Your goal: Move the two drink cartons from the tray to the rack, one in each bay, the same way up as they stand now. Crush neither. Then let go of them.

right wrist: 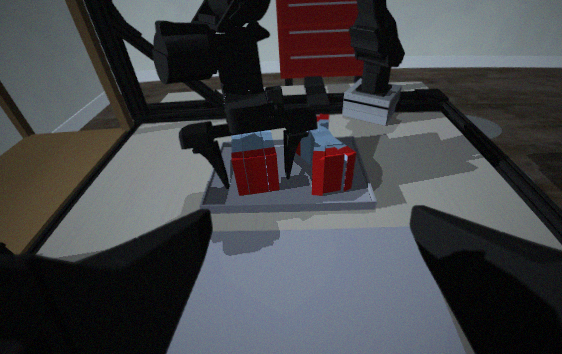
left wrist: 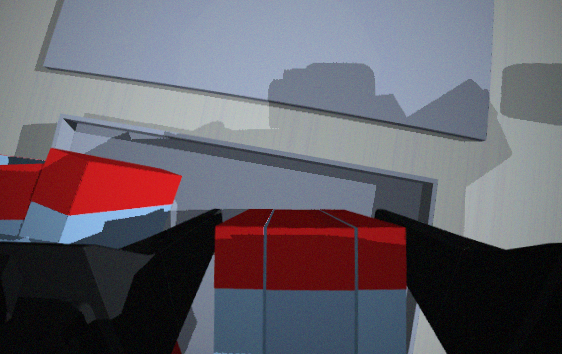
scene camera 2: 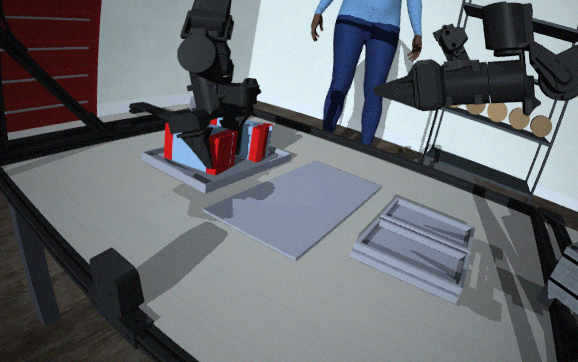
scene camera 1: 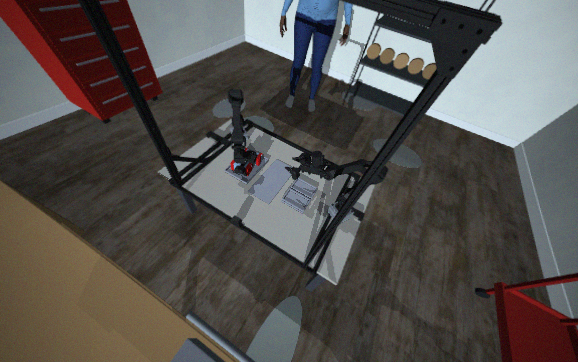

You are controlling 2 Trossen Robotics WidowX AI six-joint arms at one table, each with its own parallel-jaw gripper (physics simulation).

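Places are measured from the left arm's base along level axes (x ahead, y up, z right), in centimetres.
Pixels of known places: left gripper, fingertip midpoint: (right wrist: 258,183) (left wrist: 298,216) (scene camera 2: 224,161) (scene camera 1: 249,171); right gripper, fingertip midpoint: (right wrist: 310,218) (scene camera 2: 383,90) (scene camera 1: 288,162); left arm's base, link origin: (right wrist: 373,88).
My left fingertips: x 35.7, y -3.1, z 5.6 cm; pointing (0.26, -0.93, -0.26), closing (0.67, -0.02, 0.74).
Ahead of a thing's pixels: the offset from my left fingertips to its top centre. Level surfaces: height alone.
Two blue drink cartons with red ends rest in the grey tray @[dx -6.6, dy -0.8, dz -1.0 cm] (scene camera 2: 250,171) (left wrist: 300,180) (right wrist: 290,207). The nearer carton @[dx -4.3, dy +5.0, dz +3.8 cm] (scene camera 2: 185,150) (left wrist: 310,260) (right wrist: 255,172) is between the fingers of my left gripper (left wrist: 298,216) (right wrist: 258,183). That gripper is open and low in the tray, one finger along each side of the carton. The farther carton @[dx -9.9, dy +5.0, dz -5.6 cm] (scene camera 2: 257,142) (left wrist: 125,185) (right wrist: 332,170) sits apart, turned at an angle. Its lower parts are partly hidden in the left wrist view. The grey two-bay rack @[dx +28.1, dy -0.4, dz -22.9 cm] (scene camera 2: 405,277) (scene camera 1: 295,206) is empty. My right gripper (scene camera 1: 292,167) (right wrist: 310,218) is open and empty, raised above the table.
A flat grey board @[dy -2.0 cm] (scene camera 2: 300,210) (left wrist: 200,45) (right wrist: 310,280) lies between tray and rack. A black frame runs around the table, with a black block (scene camera 2: 115,280) on its near edge. A person (scene camera 1: 314,45) (scene camera 2: 365,60) stands behind the table.
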